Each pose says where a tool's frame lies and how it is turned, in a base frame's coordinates. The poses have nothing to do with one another.
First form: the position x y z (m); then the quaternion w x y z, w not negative.
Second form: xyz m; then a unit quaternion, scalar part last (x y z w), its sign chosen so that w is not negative. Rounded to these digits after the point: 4 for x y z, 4 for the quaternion.
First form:
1: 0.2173, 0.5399, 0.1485, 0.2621, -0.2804, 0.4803, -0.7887
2: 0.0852, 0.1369, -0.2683, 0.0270, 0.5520, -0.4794, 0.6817
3: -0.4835, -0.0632, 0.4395, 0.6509, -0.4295, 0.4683, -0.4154
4: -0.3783, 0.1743, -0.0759, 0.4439, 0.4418, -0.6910, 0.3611
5: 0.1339, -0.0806, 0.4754, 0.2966, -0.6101, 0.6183, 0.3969
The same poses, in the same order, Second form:
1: 0.2173, 0.5399, 0.1485, -0.2804, 0.4803, -0.7887, 0.2621
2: 0.0852, 0.1369, -0.2683, 0.5520, -0.4794, 0.6817, 0.0270
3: -0.4835, -0.0632, 0.4395, -0.4295, 0.4683, -0.4154, 0.6509
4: -0.3783, 0.1743, -0.0759, 0.4418, -0.6910, 0.3611, 0.4439
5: 0.1339, -0.0806, 0.4754, -0.6101, 0.6183, 0.3969, 0.2966
